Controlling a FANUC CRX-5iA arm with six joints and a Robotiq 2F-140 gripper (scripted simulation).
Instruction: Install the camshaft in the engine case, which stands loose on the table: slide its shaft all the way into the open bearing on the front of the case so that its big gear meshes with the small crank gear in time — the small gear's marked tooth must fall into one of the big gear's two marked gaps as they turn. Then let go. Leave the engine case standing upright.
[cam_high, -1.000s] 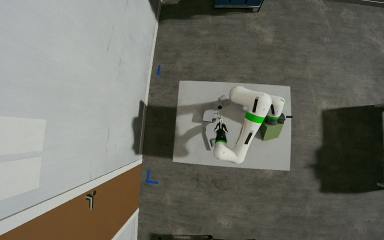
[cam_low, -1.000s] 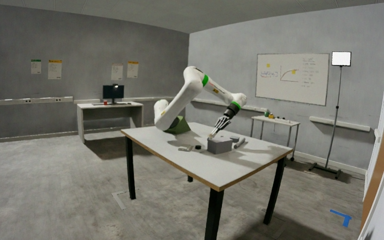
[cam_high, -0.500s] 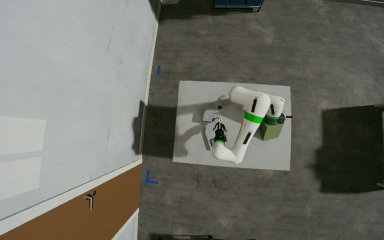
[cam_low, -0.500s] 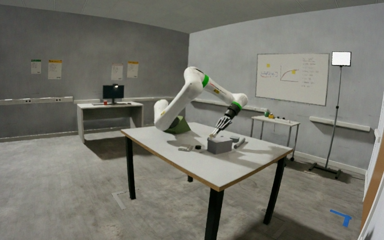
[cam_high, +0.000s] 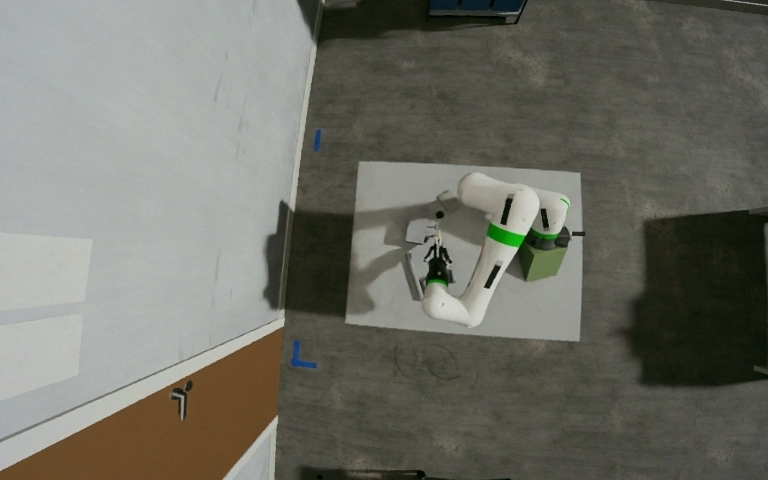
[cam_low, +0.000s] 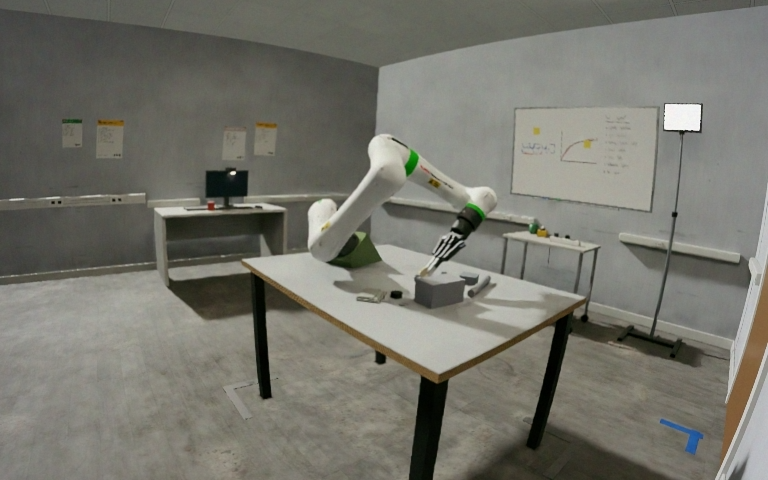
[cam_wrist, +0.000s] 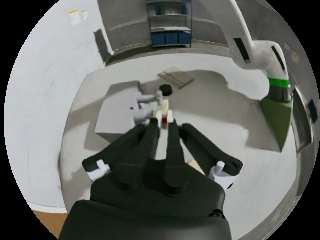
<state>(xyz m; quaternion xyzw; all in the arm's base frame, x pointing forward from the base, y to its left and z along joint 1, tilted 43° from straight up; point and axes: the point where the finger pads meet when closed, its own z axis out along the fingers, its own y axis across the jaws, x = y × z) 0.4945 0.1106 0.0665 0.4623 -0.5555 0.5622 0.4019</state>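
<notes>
Now: hand 60 mm past the tan disc, 90 mm to the right of it and 90 mm above it. The rest, counted from my hand: grey bar 100 mm ahead, 180 mm to the left, 80 mm below; small grey block 20 mm ahead, 210 mm to the left, 80 mm below; black disc 20 mm behind, 160 mm to the right, 90 mm below.
</notes>
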